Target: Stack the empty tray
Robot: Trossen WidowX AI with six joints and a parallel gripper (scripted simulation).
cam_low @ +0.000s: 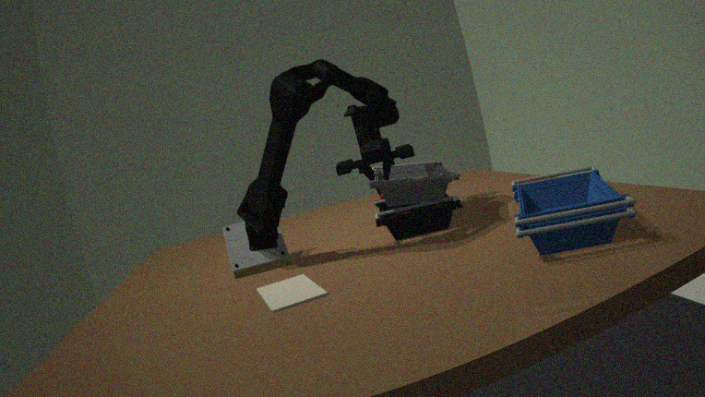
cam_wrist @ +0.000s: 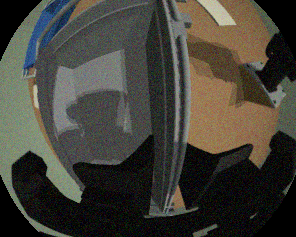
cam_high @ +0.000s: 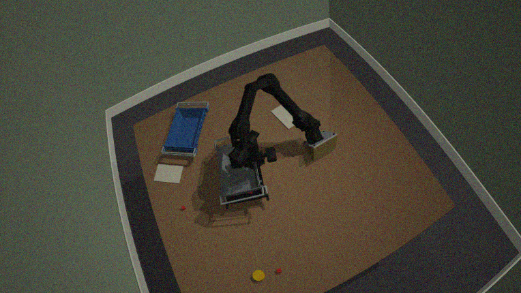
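The grey tray lies 7 cm ahead of my gripper tip, 2 cm to the right of it and 3 cm above it. Round my gripper tip: yellow disc: 17 cm ahead, 45 cm to the left, 8 cm below.
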